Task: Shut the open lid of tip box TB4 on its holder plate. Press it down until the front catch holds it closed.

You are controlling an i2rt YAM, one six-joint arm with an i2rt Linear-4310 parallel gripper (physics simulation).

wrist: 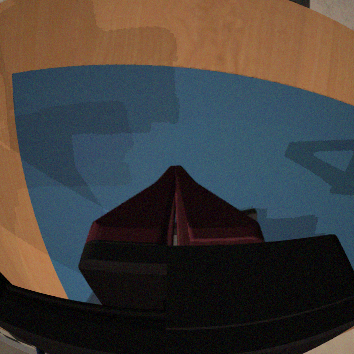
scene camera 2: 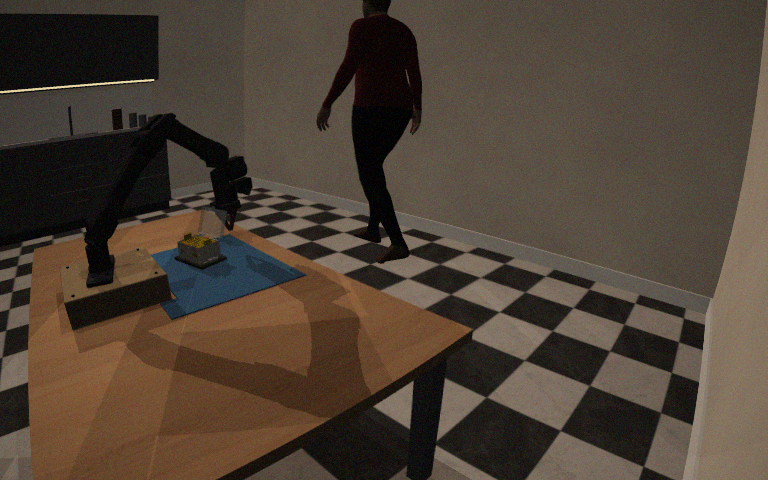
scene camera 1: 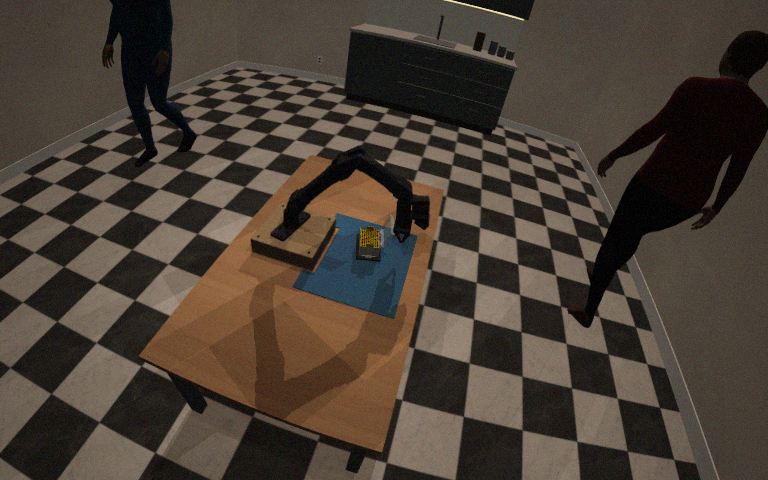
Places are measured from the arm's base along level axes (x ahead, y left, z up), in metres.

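Where they show: gripper, fingertip midpoint: (wrist: 175, 174) (scene camera 2: 230, 230) (scene camera 1: 401, 242); arm's base, origin of the base link: (scene camera 2: 101, 271) (scene camera 1: 291, 225).
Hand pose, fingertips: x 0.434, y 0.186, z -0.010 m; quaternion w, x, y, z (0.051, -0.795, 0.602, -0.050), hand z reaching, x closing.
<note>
Each offset is from my fingertips to the top centre of the thing. "*": to the spot under its first point. Level surfaces: height alone.
Tip box TB4 {dx -0.126, dy -0.049, dz +0.014 m} (scene camera 1: 370, 238) (scene camera 2: 198, 247), a pale box with a yellow tip rack on top, stands on its dark holder plate {* dx -0.091, dy -0.118, dz -0.048 m} (scene camera 1: 368, 258) (scene camera 2: 199, 265) on the blue mat. Its clear lid {dx -0.066, dy -0.019, dz +0.093 m} (scene camera 1: 391, 226) (scene camera 2: 212, 223) stands open and upright at the box's side nearer my gripper. My gripper (scene camera 1: 401, 240) (scene camera 2: 230, 226) (wrist: 175, 174) is shut and empty, pointing down on the far side of the lid from the box, close to the lid. Whether the fingertips touch the lid cannot be told. In the wrist view the fingers hide most of the box. The front catch is too small to make out.
The blue mat {dz -0.060 m} (scene camera 1: 351, 288) (scene camera 2: 237, 288) (wrist: 210, 110) lies on the wooden table {dz -0.063 m} (scene camera 1: 317, 362) (scene camera 2: 226, 362). The arm's base stands on a wooden block (scene camera 1: 288, 249) (scene camera 2: 116, 297) beside the mat. A person in a red top (scene camera 1: 688, 130) (scene camera 2: 385, 62) is beyond the table.
</note>
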